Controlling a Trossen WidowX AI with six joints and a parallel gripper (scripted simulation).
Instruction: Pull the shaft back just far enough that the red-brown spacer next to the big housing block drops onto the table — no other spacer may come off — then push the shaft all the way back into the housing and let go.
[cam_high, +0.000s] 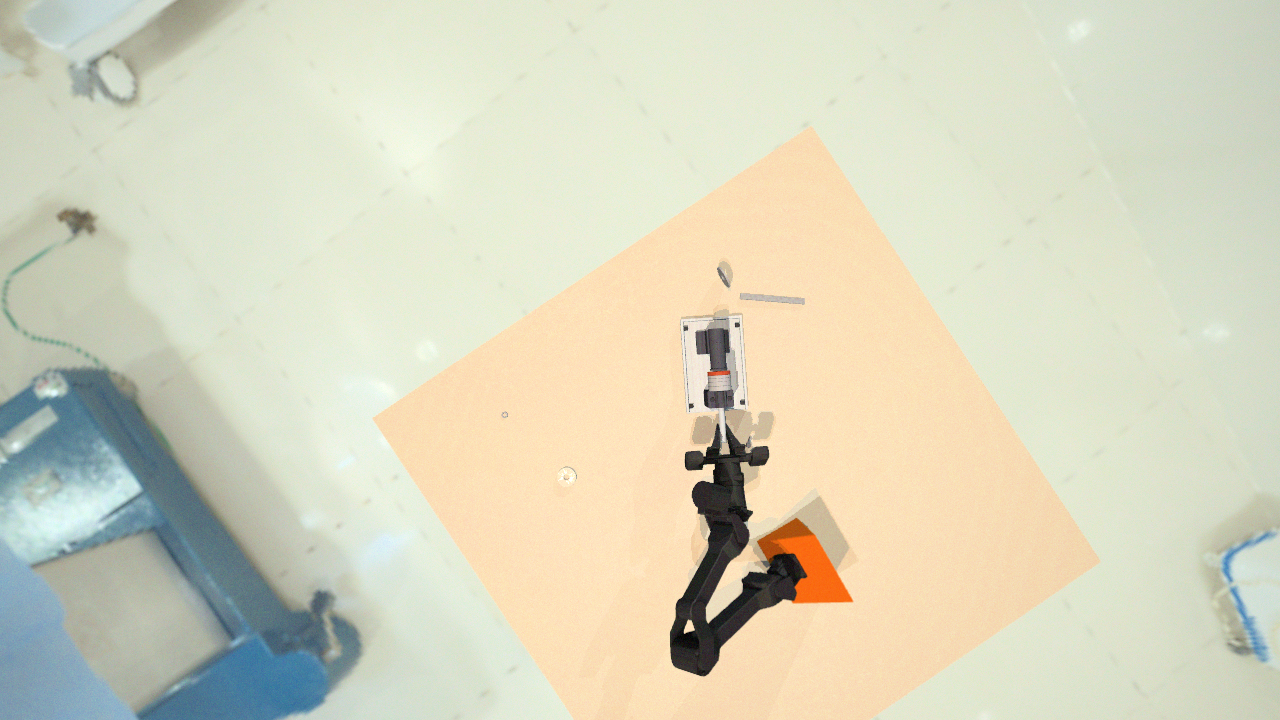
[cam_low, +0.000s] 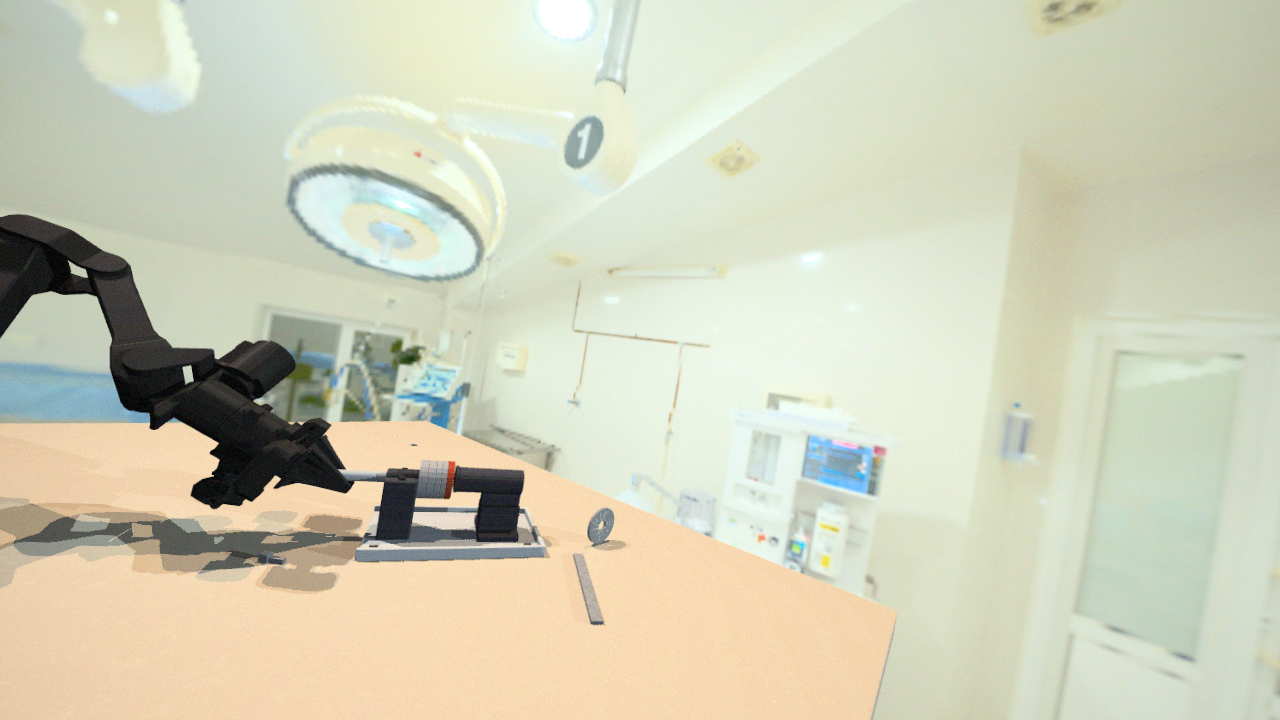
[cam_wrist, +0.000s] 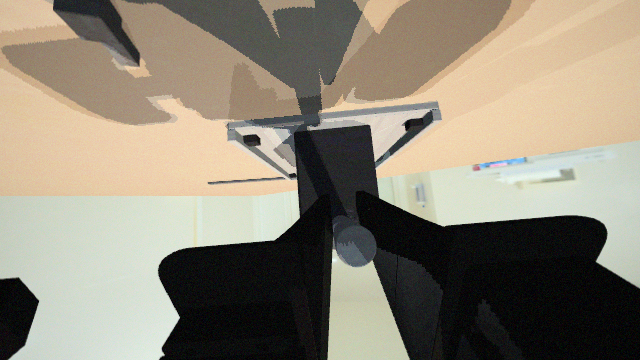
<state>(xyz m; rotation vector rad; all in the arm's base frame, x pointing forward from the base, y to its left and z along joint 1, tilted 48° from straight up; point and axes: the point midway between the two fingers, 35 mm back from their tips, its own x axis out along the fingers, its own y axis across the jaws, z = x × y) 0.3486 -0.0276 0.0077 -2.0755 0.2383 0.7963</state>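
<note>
Right now my gripper tip is 40 mm short of the grey shaft, 20 mm to the left of it and 20 mm below it. From my gripper tip the other things lie so: red-brown spacer: 110 mm ahead, 50 mm to the right, 20 mm above; then small dark piece: 80 mm behind, 40 mm to the right, 60 mm below; then grey flat bar: 190 mm ahead, 270 mm to the right, 60 mm below.
</note>
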